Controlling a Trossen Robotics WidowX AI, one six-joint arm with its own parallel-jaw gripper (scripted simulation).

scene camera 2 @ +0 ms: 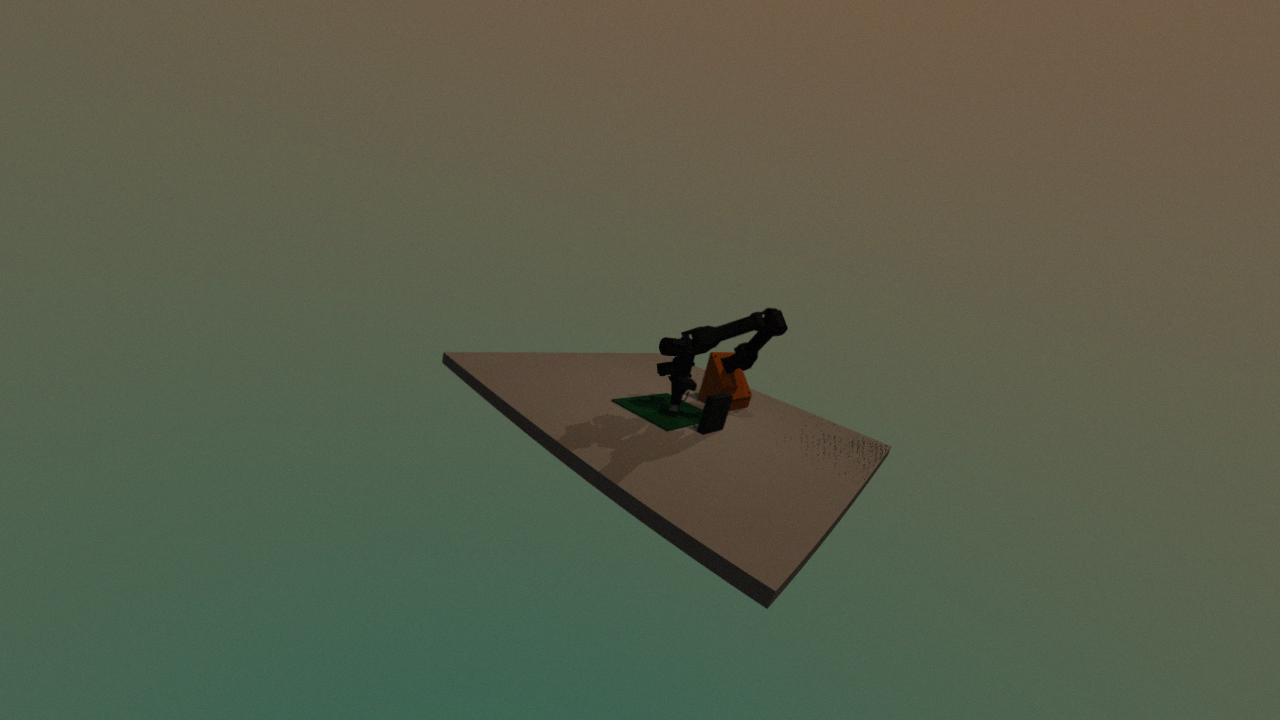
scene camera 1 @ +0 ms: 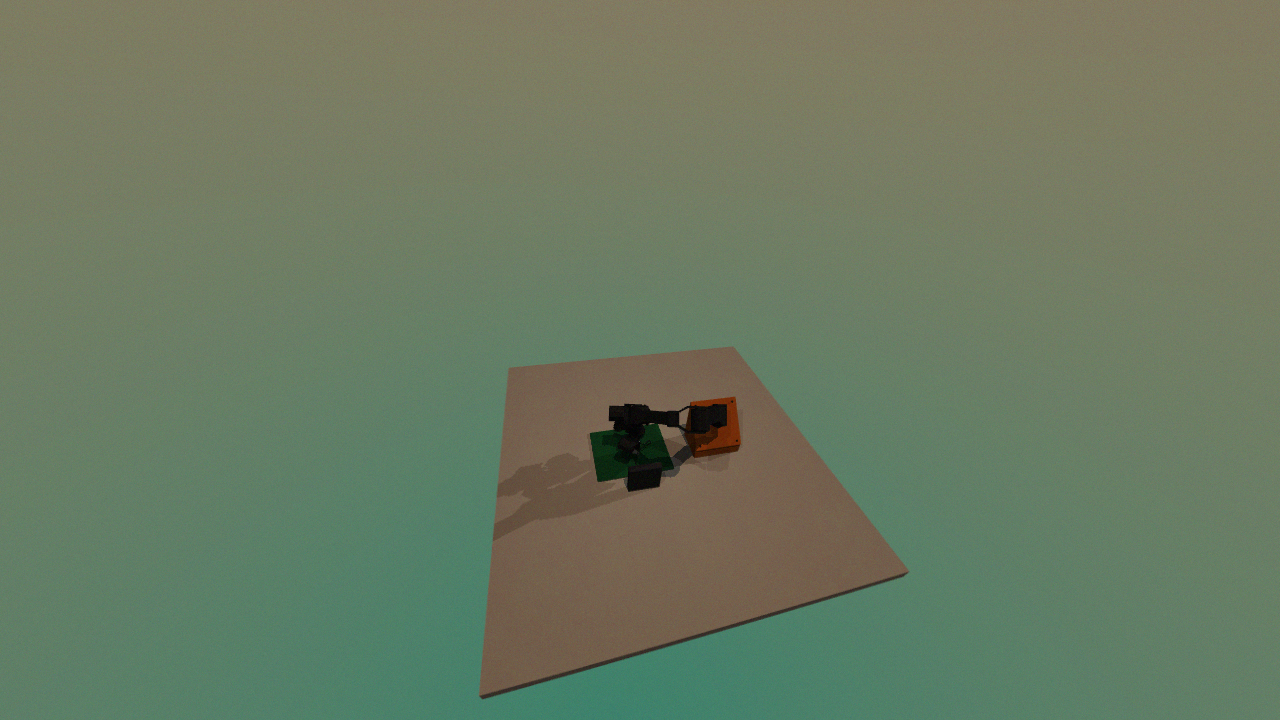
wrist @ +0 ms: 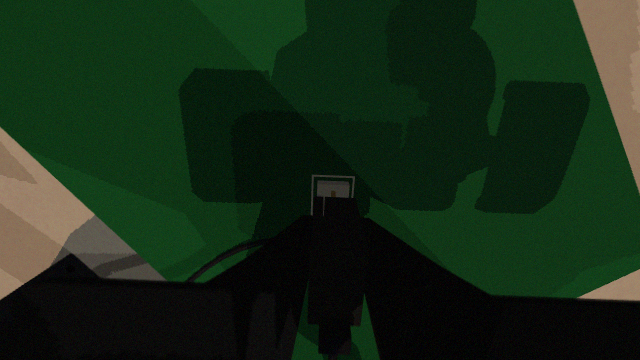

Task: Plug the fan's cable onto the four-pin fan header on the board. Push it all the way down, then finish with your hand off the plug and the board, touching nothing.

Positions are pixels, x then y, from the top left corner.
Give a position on a green board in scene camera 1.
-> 611,463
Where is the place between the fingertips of my gripper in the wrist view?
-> At 334,226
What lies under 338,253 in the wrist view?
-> A black fan plug.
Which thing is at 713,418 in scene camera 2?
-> A black fan.
